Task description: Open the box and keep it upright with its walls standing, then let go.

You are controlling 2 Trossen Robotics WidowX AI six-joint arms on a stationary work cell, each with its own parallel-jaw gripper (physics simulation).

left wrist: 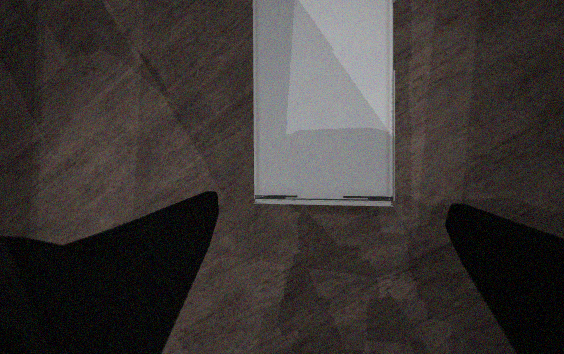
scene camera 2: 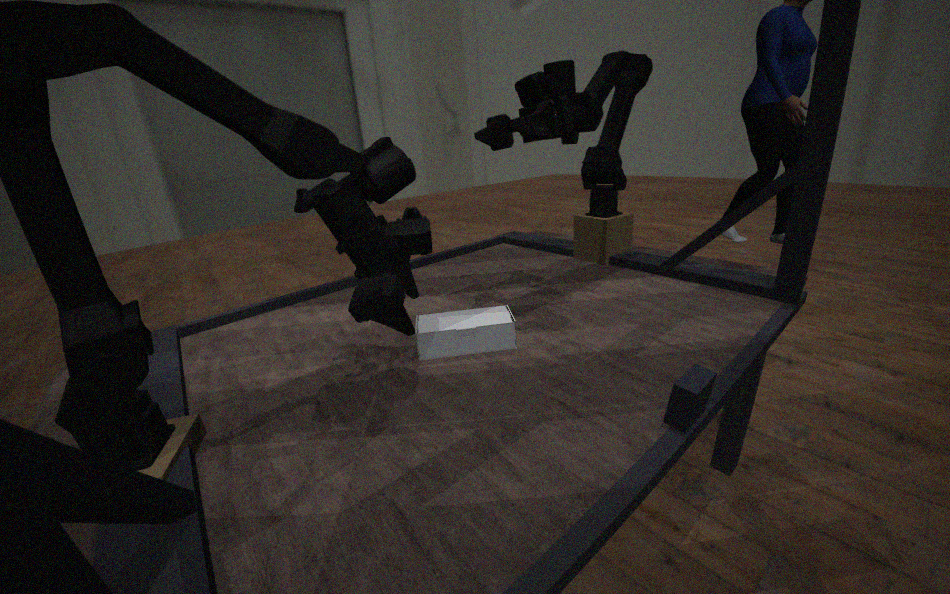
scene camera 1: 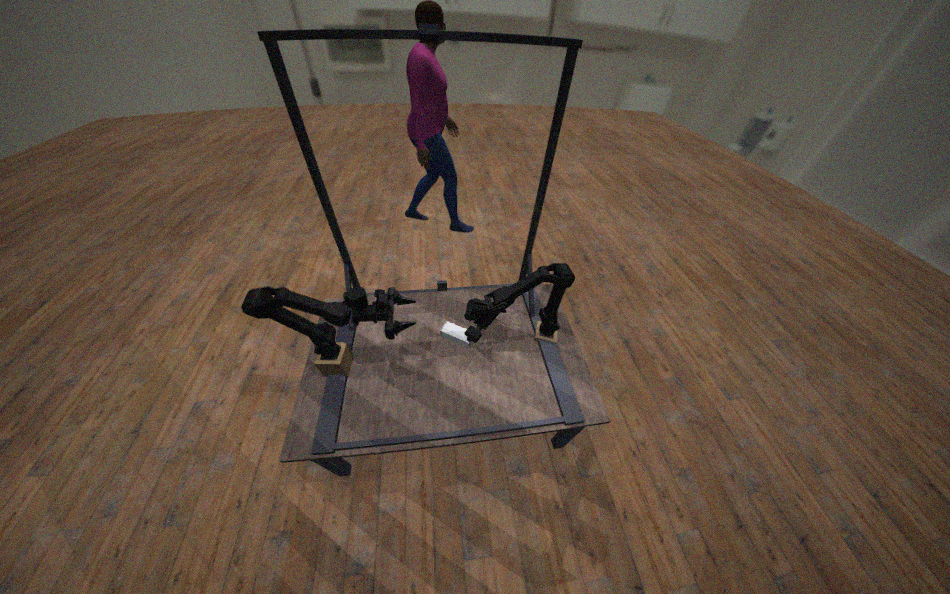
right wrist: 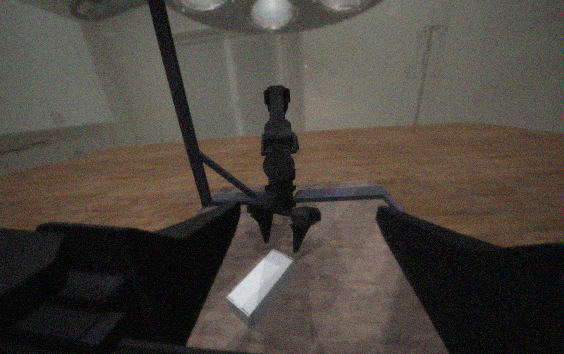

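Note:
A white oblong box lies on the table with its lid shut; two dark slits show along one short end of its top in the left wrist view. My left gripper is open and points down at that end of the box, fingers spread wider than the box; nothing is between them. Whether a finger touches the box cannot be told. My right gripper is open and empty, level and raised at the left in scene camera 1, well away from the box.
The table has a dark metal frame with tall posts and a crossbar. A small dark block sits on one edge rail. A person walks on the floor beyond the table.

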